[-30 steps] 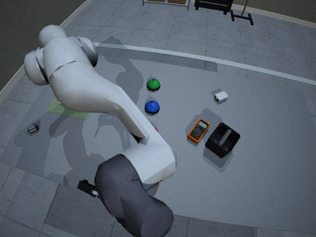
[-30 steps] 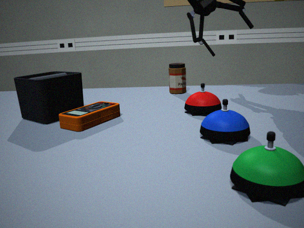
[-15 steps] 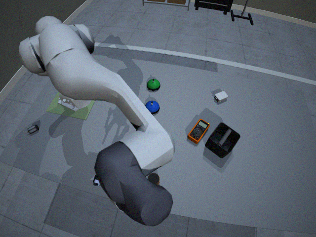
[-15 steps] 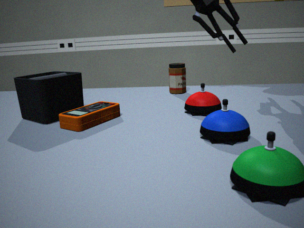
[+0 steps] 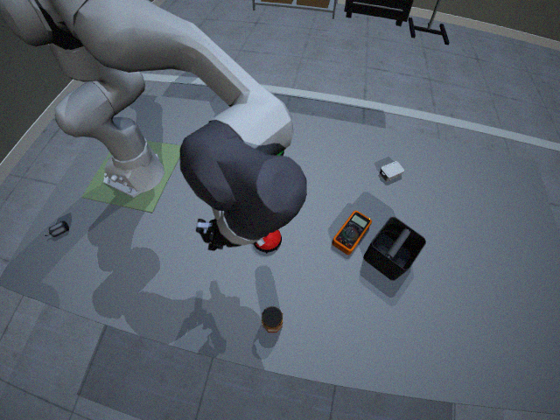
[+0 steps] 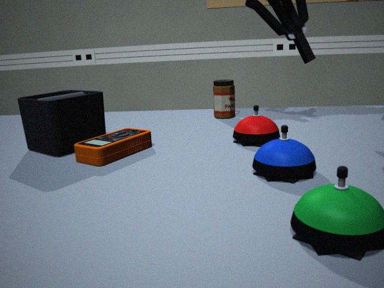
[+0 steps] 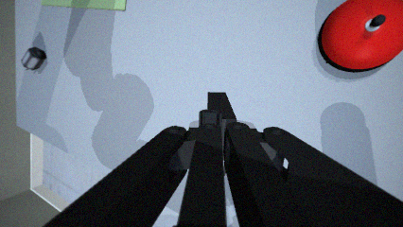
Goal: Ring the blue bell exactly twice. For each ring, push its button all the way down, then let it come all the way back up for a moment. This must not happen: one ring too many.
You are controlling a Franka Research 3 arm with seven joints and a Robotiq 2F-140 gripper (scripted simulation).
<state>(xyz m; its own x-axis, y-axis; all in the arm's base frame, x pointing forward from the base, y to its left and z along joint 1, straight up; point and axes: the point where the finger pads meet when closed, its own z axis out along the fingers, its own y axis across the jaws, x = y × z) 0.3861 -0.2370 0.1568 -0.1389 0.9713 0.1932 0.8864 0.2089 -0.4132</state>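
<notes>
My gripper is now 280 mm to the right of the blue bell, 120 mm above it and 60 mm short of it. The rest, counted from my hand: white box 460 mm to the left, 440 mm ahead, 150 mm below; jar 170 mm ahead, 120 mm to the right, 120 mm below; black bin 450 mm ahead, 150 mm to the left, 120 mm below.
</notes>
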